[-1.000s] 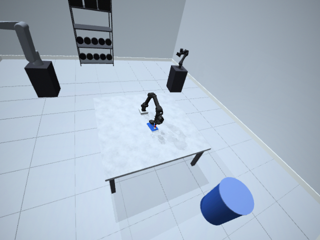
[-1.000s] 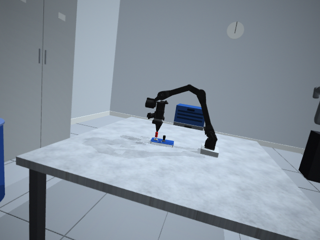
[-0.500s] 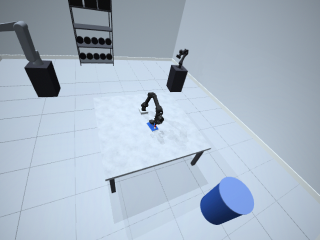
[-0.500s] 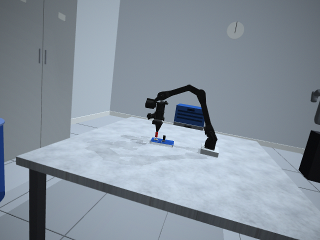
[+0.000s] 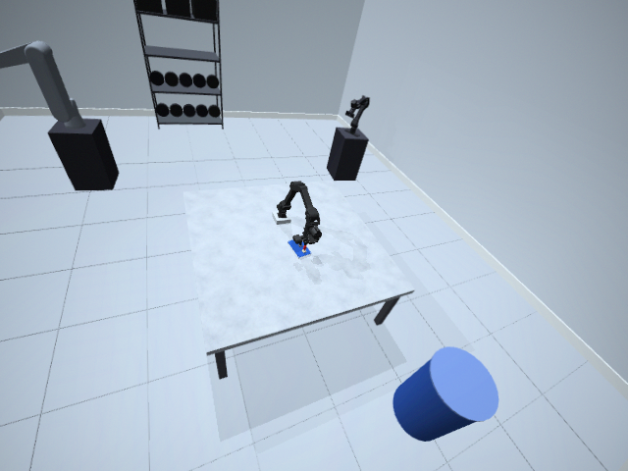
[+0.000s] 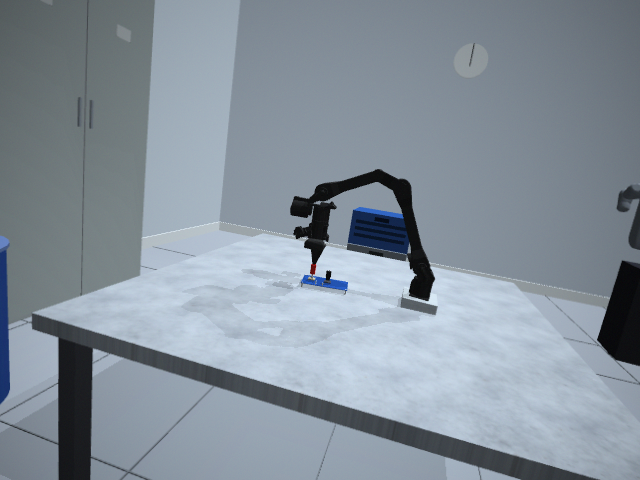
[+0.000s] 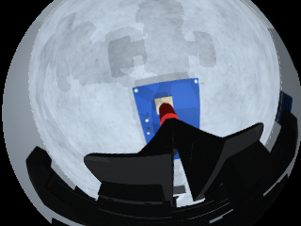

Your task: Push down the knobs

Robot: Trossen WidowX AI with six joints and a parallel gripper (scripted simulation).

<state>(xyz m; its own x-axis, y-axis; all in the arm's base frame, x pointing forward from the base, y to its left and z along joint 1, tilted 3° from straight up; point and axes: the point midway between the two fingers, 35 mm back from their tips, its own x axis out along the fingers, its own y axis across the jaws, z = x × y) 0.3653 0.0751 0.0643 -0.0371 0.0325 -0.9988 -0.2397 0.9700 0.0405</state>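
Now: the red knob 20 mm below my gripper tip. From my gripper tip the other things lie so: black knob (50 mm behind, 30 mm below, 10 mm to the right).
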